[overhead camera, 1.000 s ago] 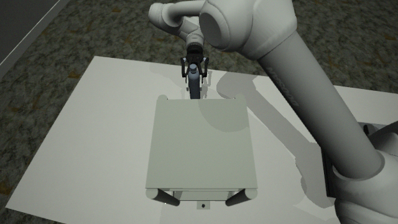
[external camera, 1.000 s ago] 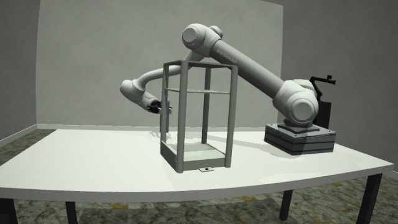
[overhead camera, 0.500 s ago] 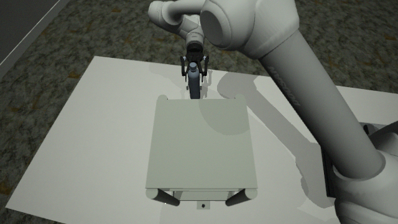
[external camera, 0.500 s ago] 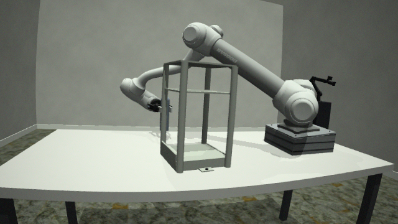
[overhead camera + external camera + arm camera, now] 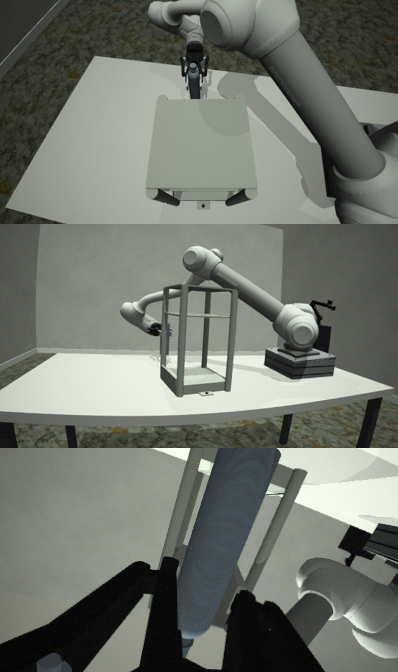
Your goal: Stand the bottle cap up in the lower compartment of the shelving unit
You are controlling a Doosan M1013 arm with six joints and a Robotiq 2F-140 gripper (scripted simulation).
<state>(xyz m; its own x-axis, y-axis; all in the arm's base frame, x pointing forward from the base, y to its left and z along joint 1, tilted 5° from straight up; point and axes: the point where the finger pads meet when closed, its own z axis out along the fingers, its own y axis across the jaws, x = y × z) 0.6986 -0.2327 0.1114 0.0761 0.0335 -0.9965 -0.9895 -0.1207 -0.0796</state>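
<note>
Now: hand 33 cm to the right of the shelving unit, 7 cm past it and 3 cm below it.
</note>
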